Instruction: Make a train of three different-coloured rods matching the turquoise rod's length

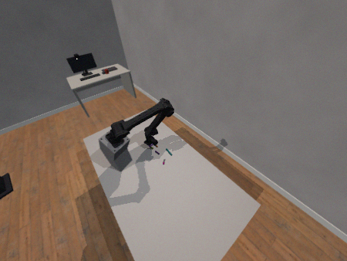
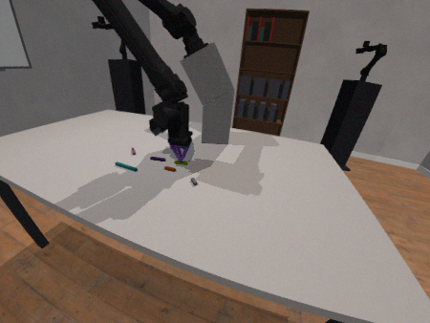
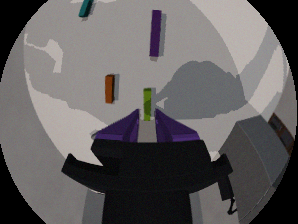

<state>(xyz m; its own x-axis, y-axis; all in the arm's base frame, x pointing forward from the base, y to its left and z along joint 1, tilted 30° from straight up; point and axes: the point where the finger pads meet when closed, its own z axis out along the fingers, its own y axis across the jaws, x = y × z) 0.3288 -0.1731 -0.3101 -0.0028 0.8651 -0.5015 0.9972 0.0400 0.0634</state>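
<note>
Right now my hand is 2 cm above the lime rod. Also, from my hand: purple rod 1 cm behind, 10 cm to the right, 2 cm below; turquoise rod 7 cm ahead, 19 cm to the right, 2 cm below; orange rod 5 cm ahead, 3 cm to the right, 2 cm below.
</note>
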